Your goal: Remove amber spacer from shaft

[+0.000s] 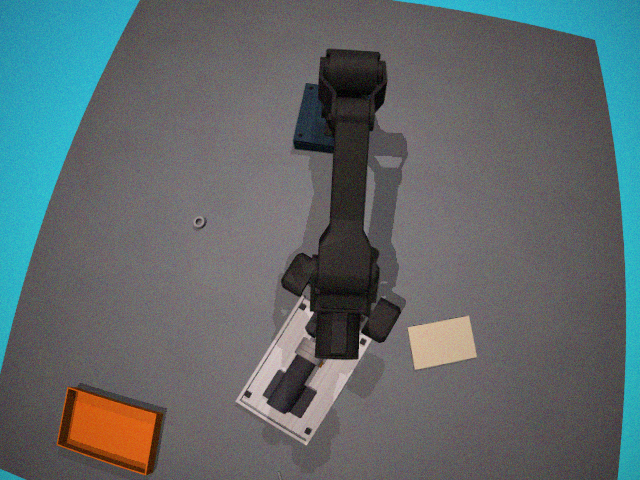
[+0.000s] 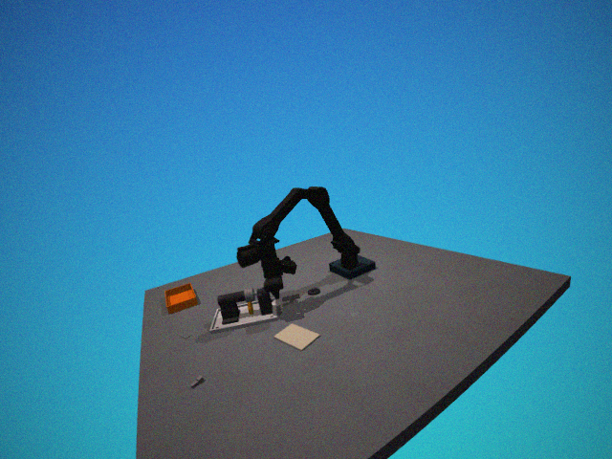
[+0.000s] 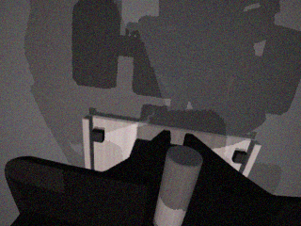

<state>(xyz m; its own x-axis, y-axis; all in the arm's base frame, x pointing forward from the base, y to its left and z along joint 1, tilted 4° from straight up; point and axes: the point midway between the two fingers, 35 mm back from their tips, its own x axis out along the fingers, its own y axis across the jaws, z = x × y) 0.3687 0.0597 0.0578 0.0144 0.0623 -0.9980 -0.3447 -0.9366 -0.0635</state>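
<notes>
My gripper tip is now 8 cm short of the shaft, 3 cm to the left of it and 3 cm below it. Round my gripper tip: pad: 3 cm ahead, 19 cm to the left, 4 cm below; grey spacer: 9 cm ahead, 3 cm to the right, 3 cm above; amber spacer: 10 cm ahead, 4 cm to the right, 2 cm below.
</notes>
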